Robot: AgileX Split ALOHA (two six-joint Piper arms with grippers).
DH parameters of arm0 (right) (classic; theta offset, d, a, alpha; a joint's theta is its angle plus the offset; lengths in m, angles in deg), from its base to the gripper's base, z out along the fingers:
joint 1: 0 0.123 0 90
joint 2: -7.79 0 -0.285 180
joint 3: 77.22 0 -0.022 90
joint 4: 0 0.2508 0 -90
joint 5: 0 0 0.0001 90
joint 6: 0 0.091 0 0
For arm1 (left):
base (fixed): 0 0 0 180
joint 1: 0 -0.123 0 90
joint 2: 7.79 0 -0.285 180
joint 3: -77.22 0 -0.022 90
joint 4: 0 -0.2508 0 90
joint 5: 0 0 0.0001 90
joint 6: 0 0.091 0 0
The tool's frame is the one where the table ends.
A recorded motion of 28 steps. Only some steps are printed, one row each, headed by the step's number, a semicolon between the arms.
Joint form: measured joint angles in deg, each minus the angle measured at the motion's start. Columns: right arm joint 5, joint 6, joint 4, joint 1, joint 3, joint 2; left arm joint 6, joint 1, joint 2, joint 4, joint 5, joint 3.
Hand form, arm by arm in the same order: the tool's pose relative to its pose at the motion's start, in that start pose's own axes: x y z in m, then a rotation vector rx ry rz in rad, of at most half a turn. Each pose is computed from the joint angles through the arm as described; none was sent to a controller.
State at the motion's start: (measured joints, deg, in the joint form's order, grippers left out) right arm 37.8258 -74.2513 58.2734 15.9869 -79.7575 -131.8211; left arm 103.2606 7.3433 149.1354 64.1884 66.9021 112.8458
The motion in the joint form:
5: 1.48 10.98 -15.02 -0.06 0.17 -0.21; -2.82 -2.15 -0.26 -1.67 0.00 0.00
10: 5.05 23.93 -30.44 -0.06 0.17 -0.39; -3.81 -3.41 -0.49 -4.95 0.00 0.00
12: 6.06 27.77 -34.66 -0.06 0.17 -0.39; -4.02 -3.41 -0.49 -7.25 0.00 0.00
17: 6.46 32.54 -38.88 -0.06 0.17 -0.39; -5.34 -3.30 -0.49 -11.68 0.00 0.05
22: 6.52 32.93 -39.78 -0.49 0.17 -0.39; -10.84 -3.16 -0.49 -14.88 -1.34 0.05
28: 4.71 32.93 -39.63 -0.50 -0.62 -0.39; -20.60 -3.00 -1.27 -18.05 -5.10 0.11
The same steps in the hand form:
5: 0.0166 -0.0038 0.0000 0.0332 0.1663 -0.0097; 0.0093 0.0062 -0.0165 -0.0274 0.0190 -0.0549
10: 0.0334 -0.0081 -0.0035 0.0797 0.3499 0.0134; 0.0176 0.0088 -0.0267 -0.0366 0.0663 -0.0599
12: 0.0376 -0.0098 -0.0053 0.1020 0.3990 0.0252; 0.0208 0.0080 -0.0269 -0.0291 0.1027 -0.0487
17: 0.0410 -0.0124 -0.0072 0.1393 0.4386 0.0509; 0.0265 0.0066 -0.0271 -0.0155 0.1730 -0.0411
22: 0.0426 -0.0155 -0.0091 0.1479 0.4452 0.0523; 0.0307 0.0075 -0.0271 -0.0376 0.2262 -0.1117
28: 0.0364 -0.0186 -0.0096 0.1737 0.4092 0.0429; 0.0291 0.0123 -0.0313 -0.1258 0.2700 -0.2374

